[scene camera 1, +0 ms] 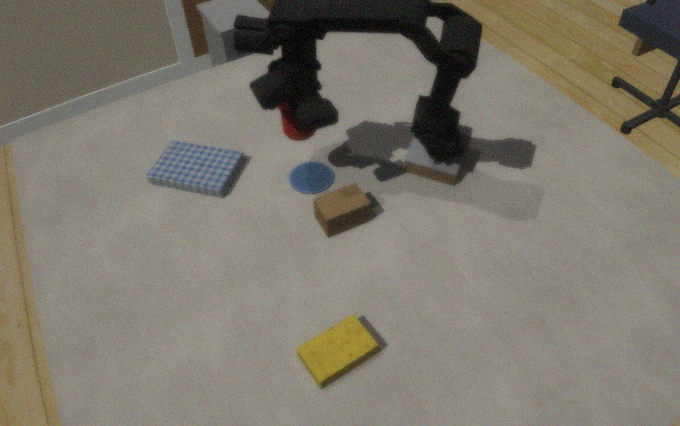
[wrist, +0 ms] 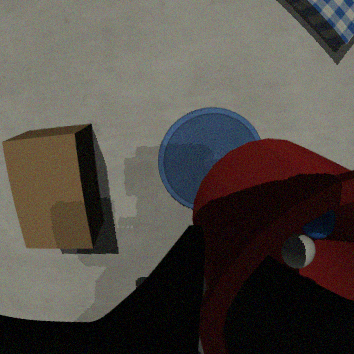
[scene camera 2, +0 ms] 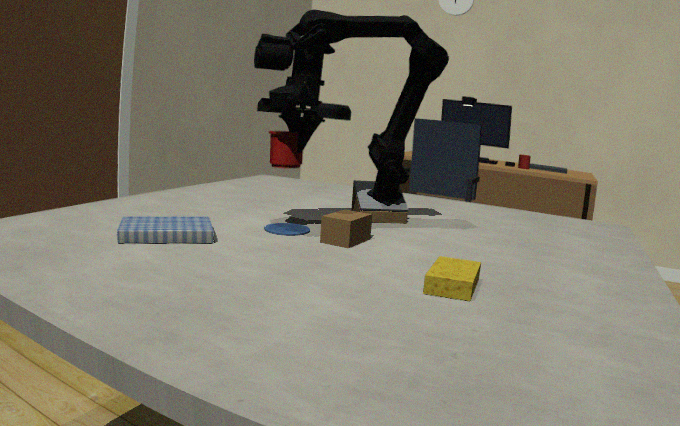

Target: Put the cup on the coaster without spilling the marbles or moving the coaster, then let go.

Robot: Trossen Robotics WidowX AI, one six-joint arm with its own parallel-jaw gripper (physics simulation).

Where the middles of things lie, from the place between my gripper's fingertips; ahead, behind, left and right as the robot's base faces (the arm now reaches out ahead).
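There's a brown block (scene camera 1: 338, 211) that sits 100 mm to the left of my hand, 140 mm below it and 40 mm behind it. As for the blue coaster (scene camera 1: 311, 177), my gripper is 160 mm above it, 30 mm to the left of it and 10 mm past it.
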